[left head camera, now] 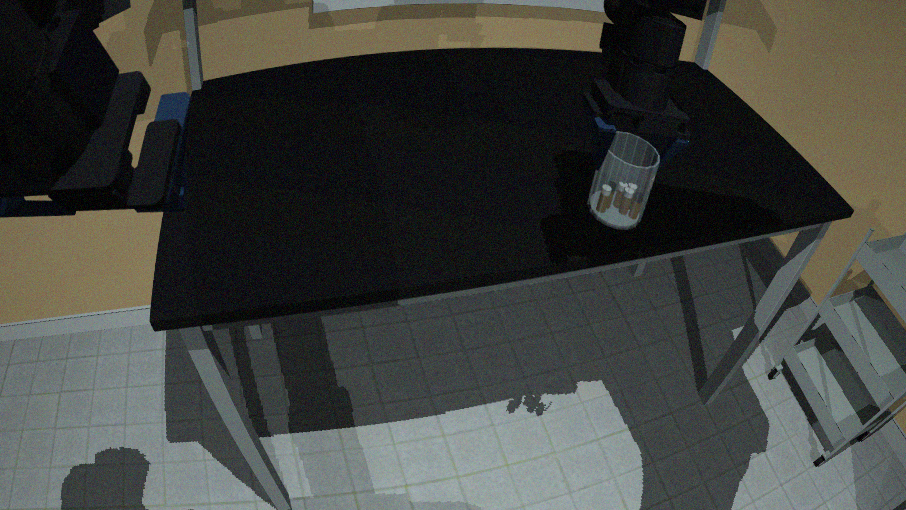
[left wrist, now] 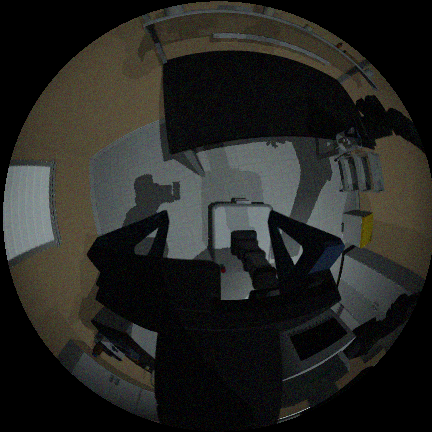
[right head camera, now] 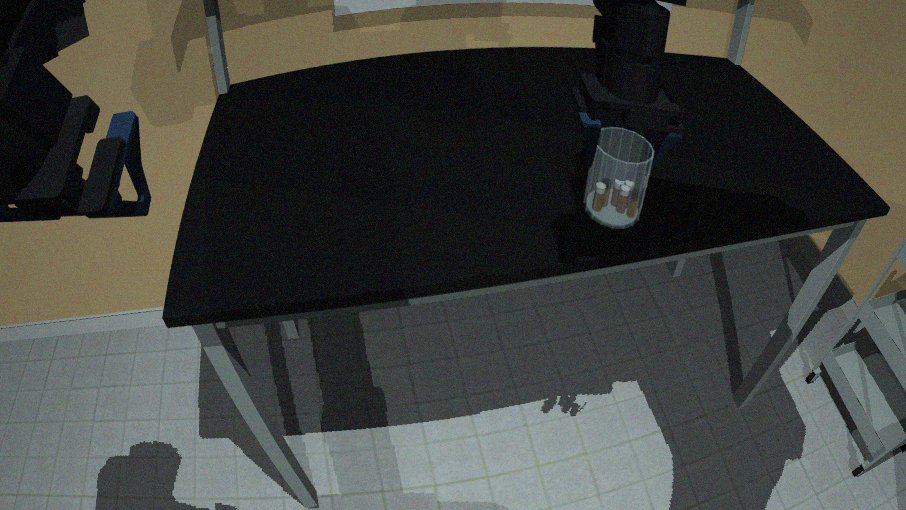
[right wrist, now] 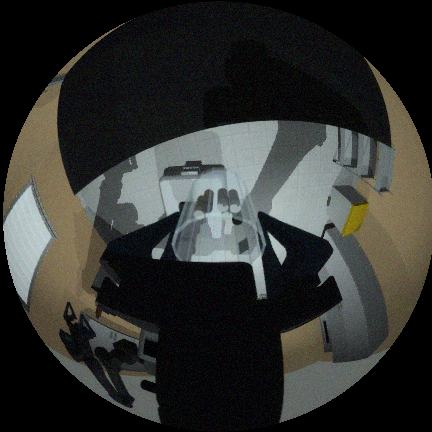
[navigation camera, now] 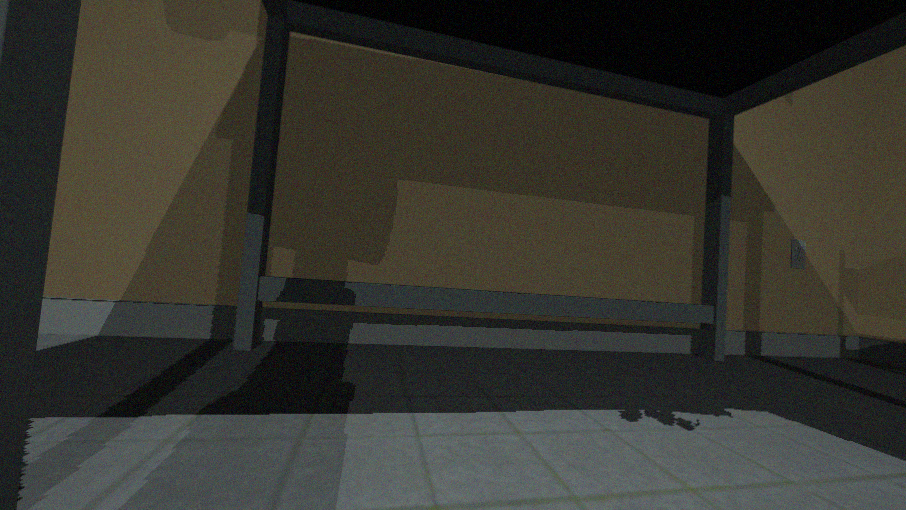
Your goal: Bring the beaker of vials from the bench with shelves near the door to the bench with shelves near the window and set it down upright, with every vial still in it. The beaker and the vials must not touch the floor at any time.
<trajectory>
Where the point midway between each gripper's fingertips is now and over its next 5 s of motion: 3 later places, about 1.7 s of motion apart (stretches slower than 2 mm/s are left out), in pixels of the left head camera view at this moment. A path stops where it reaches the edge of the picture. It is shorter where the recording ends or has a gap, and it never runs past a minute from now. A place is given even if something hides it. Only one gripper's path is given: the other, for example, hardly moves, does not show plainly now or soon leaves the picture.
My left gripper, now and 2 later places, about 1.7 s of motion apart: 127,203; 157,190; 180,124
</trajectory>
